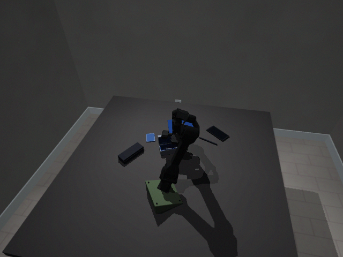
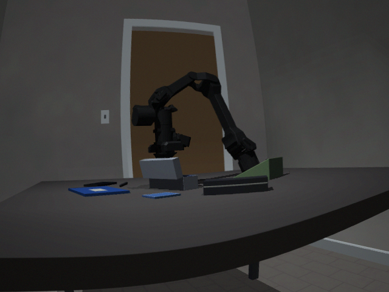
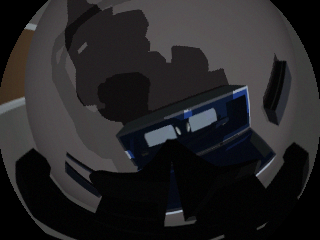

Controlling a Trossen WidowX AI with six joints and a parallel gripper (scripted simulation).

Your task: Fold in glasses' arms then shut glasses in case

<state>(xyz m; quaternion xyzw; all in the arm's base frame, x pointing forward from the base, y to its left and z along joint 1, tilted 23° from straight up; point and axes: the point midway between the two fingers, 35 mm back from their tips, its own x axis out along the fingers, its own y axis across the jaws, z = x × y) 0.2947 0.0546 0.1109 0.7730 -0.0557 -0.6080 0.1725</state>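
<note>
Right now the glasses case is 40 mm to the left of my hand, 40 mm below it and 10 mm ahead of it. Round my hand: grey lid: 50 mm to the left, 30 mm ahead, 10 mm below; then pen: 150 mm to the right, 140 mm ahead, 70 mm below; then glasses: 50 mm below, 20 mm to the left.
</note>
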